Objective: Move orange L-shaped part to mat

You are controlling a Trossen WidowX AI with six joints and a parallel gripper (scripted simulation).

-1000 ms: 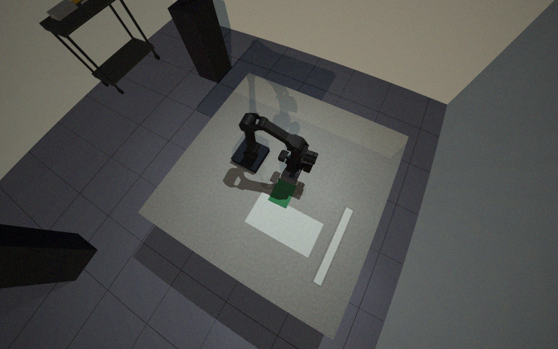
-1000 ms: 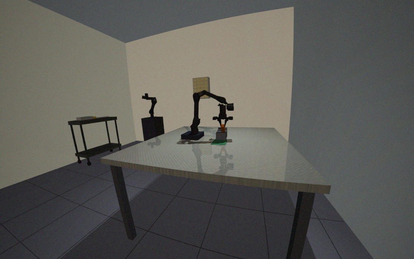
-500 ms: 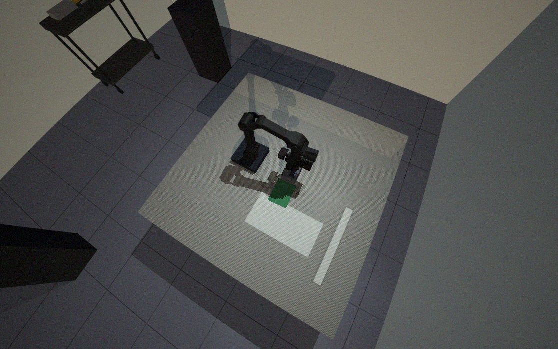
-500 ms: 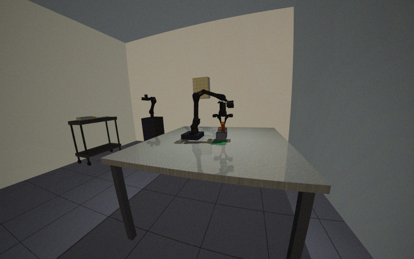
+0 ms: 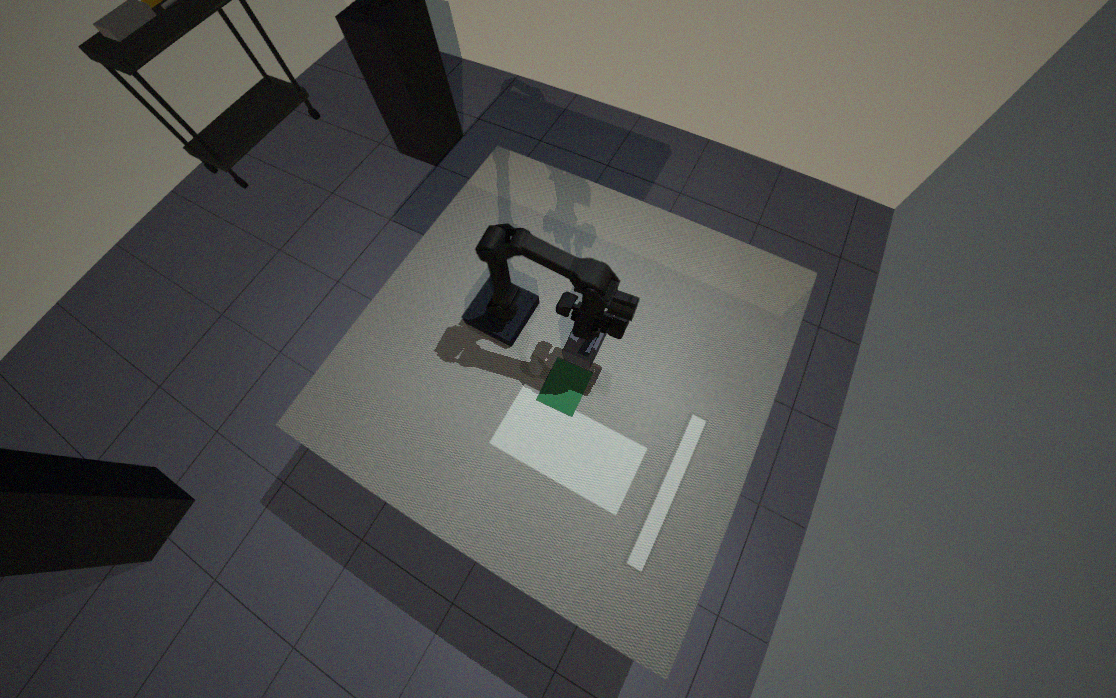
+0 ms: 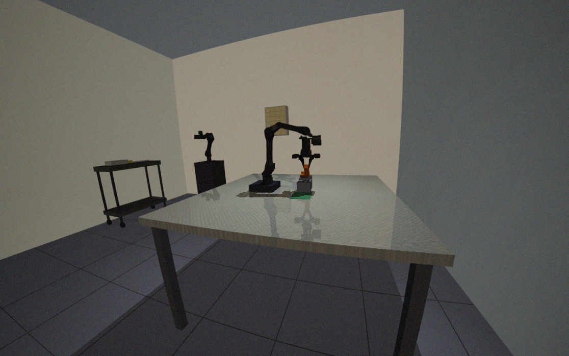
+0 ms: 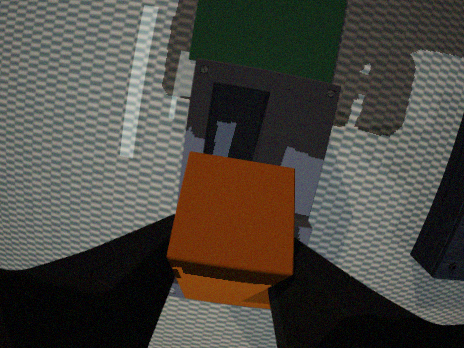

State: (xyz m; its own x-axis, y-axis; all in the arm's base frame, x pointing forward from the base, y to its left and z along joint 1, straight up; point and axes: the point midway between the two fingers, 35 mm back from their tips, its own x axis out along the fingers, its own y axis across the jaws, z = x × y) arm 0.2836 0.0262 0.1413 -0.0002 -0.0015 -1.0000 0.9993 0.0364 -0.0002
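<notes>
Right now my gripper tip is 10 mm past the green mat, 140 mm to the left of it and 170 mm above it. Also, from my gripper tip: orange L-shaped part (20 mm behind, 30 mm to the left, 30 mm below).
</notes>
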